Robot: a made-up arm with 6 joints.
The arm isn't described. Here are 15 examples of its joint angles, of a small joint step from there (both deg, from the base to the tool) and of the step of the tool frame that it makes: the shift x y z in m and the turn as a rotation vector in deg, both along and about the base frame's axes.
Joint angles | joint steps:
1: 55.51 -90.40 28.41 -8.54 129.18 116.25 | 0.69 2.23 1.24 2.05 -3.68 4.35
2: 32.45 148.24 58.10 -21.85 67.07 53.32 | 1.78 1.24 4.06 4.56 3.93 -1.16
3: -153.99 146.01 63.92 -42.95 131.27 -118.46 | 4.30 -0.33 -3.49 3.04 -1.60 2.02
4: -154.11 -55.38 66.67 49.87 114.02 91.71 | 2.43 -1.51 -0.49 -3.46 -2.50 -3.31
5: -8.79 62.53 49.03 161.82 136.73 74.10 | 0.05 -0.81 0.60 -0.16 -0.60 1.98
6: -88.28 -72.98 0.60 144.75 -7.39 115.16 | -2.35 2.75 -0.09 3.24 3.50 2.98
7: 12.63 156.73 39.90 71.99 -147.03 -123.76 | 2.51 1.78 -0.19 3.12 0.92 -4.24
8: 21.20 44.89 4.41 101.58 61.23 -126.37 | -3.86 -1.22 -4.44 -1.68 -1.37 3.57
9: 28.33 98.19 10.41 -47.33 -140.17 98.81 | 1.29 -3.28 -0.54 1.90 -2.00 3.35
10: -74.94 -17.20 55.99 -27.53 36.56 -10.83 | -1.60 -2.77 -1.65 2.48 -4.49 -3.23
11: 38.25 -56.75 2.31 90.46 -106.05 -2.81 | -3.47 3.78 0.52 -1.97 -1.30 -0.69
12: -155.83 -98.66 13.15 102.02 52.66 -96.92 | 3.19 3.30 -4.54 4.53 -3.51 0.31
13: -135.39 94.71 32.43 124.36 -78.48 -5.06 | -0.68 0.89 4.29 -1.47 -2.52 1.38
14: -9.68 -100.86 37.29 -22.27 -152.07 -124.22 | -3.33 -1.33 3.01 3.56 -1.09 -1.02
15: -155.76 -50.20 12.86 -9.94 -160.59 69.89 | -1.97 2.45 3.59 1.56 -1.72 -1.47
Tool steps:
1: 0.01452 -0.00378 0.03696 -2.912 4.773 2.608
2: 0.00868 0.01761 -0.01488 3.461 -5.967 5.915
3: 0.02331 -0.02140 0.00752 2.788 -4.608 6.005
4: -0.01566 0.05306 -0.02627 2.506 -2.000 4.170
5: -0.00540 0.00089 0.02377 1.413 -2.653 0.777
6: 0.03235 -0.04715 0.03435 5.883 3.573 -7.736
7: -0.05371 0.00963 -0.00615 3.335 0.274 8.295
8: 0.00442 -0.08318 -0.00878 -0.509 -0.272 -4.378
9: 0.02475 0.03471 0.05256 3.964 -1.098 0.762
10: -0.01722 0.06308 -0.00769 1.190 3.834 -0.404
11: 0.03628 0.06812 0.04608 0.098 3.321 -2.679
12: -0.06737 0.02923 0.09390 -1.247 -8.078 -0.286
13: -0.03352 -0.00610 0.00480 -1.210 3.937 -3.146
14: -0.02102 0.08416 -0.05843 2.787 -3.776 -6.135
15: -0.00402 -0.01806 0.03688 1.301 -0.130 -4.700
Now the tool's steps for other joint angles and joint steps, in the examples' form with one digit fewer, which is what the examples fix.
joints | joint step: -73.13 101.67 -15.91 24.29 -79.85 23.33 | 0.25 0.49 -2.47 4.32 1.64 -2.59
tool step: 0.0083 0.0199 -0.0048 0.49 -0.38 4.35
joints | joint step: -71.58 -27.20 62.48 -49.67 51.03 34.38 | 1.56 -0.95 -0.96 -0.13 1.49 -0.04
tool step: -0.0101 0.0070 -0.0072 -0.56 -1.38 1.71
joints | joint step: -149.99 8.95 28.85 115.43 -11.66 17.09 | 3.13 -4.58 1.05 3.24 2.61 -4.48
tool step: 0.1127 0.0323 0.0396 -2.74 4.38 6.06
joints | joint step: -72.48 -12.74 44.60 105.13 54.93 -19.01 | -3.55 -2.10 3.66 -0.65 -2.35 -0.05
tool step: -0.0118 0.0768 -0.0017 -5.46 -3.95 -4.09
